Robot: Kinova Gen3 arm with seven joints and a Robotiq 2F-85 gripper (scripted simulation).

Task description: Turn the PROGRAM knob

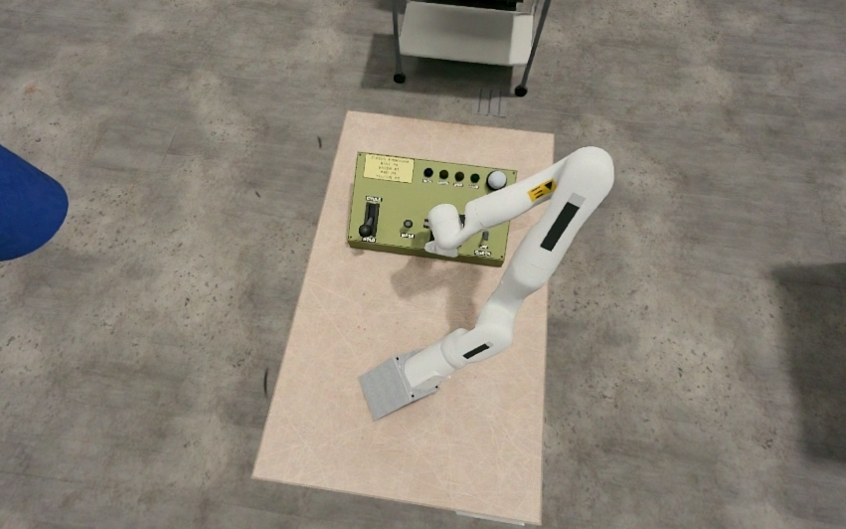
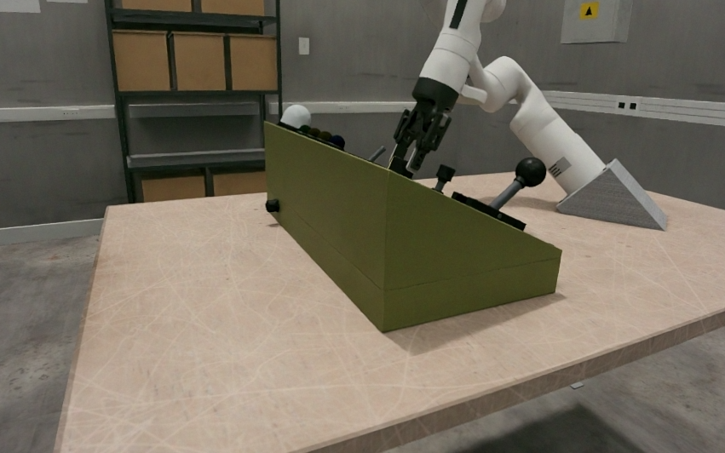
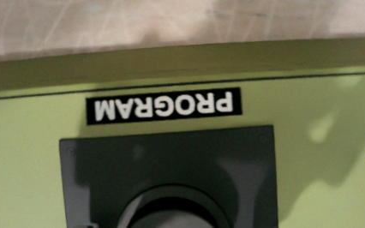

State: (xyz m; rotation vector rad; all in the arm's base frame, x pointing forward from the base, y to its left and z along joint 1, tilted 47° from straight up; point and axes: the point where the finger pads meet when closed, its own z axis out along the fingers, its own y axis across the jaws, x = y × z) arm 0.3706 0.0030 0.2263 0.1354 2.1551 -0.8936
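The thin toggle lies 4 cm behind my hand, 11 cm to the right of it and 1 cm below it. Round my hand: black ball-topped lever (6 cm ahead, 23 cm to the left); small black knob (4 cm ahead, 11 cm to the left, 2 cm below).
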